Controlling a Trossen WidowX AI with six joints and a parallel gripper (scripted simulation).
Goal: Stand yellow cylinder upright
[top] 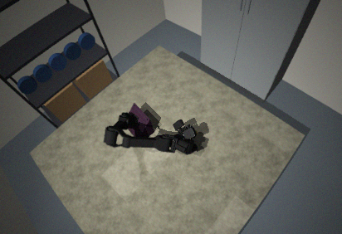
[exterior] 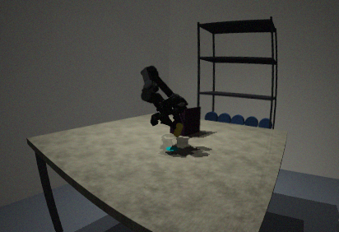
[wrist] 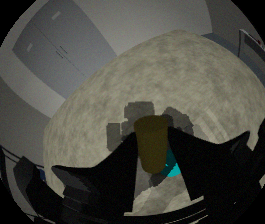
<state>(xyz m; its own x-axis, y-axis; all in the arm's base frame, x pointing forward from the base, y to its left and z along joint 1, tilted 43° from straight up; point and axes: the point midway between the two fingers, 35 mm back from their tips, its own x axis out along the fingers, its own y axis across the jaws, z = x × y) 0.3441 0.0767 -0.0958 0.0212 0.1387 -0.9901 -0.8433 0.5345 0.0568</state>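
Now: the cyan circle 120 mm below my gripper tip, 40 mm to the right of it and 10 mm behind it. Also, from my gripper tip: yellow cylinder: 20 mm below, 10 mm to the right, 10 mm behind.
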